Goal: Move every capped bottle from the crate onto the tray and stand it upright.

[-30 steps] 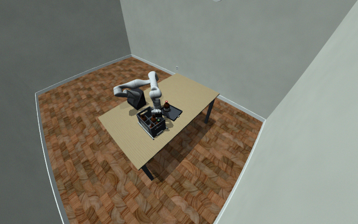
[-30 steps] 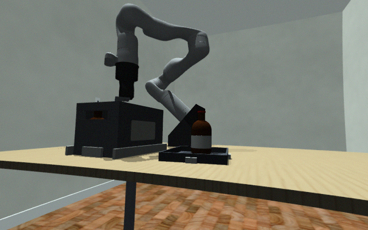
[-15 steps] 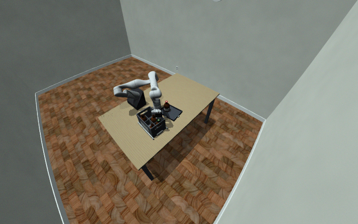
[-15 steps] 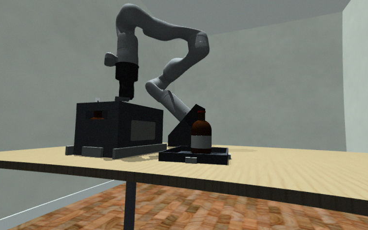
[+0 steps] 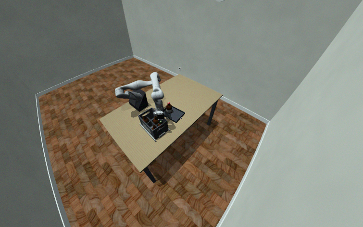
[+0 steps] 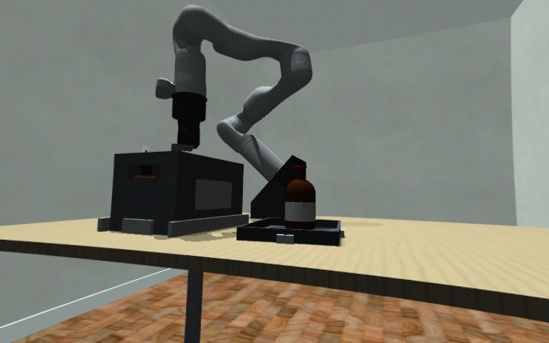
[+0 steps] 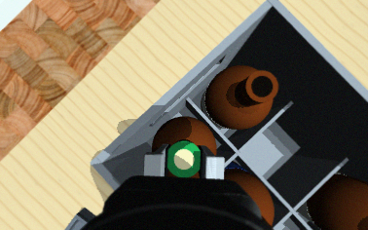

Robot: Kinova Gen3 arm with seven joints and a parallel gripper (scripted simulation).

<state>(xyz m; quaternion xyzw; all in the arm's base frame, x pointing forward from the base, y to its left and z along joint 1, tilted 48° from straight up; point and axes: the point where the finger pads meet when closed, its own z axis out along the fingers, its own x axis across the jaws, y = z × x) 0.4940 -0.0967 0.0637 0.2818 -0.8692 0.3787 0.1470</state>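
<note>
Right now the green-capped bottle is 60 mm below my hand. From my hand the other things lie so: black tray (70 mm behind, 270 mm to the left, 140 mm below); then dark crate (90 mm behind, 30 mm to the right, 60 mm below).
</note>
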